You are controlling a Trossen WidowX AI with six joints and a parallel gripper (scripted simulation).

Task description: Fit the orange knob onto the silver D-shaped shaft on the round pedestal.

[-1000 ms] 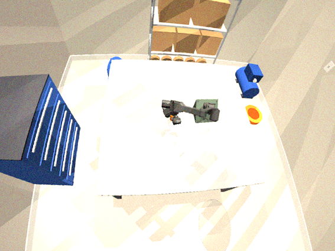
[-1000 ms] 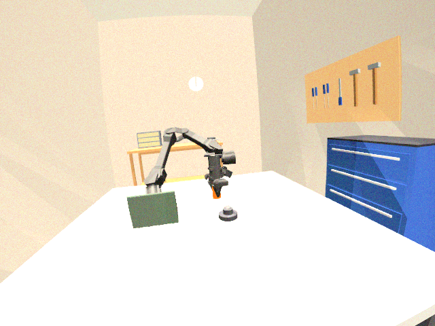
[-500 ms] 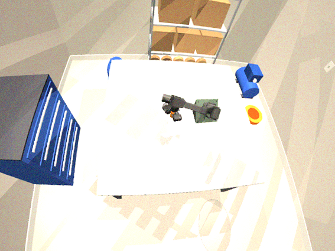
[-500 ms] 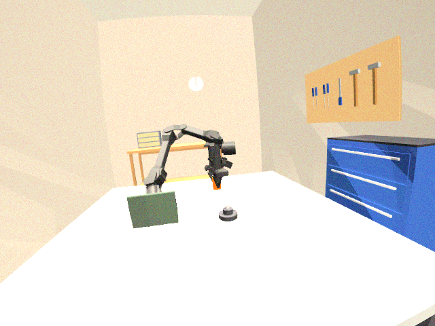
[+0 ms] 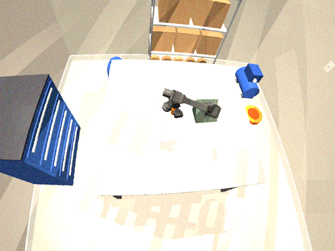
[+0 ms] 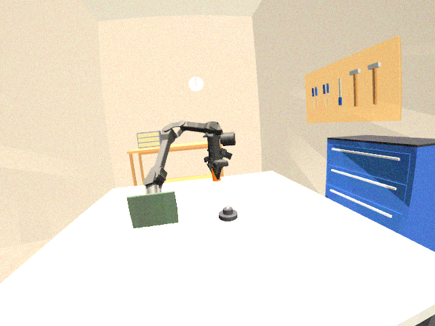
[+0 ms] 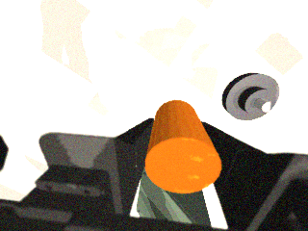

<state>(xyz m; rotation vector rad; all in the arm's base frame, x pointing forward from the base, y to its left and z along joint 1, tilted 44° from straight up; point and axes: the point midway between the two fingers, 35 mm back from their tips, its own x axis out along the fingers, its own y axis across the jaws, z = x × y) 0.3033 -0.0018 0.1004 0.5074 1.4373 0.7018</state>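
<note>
The round grey pedestal is 140 mm to the right of my gripper tip, 110 mm below it and 10 mm ahead of it. Round my gripper tip: orange knob: 30 mm above.
</note>
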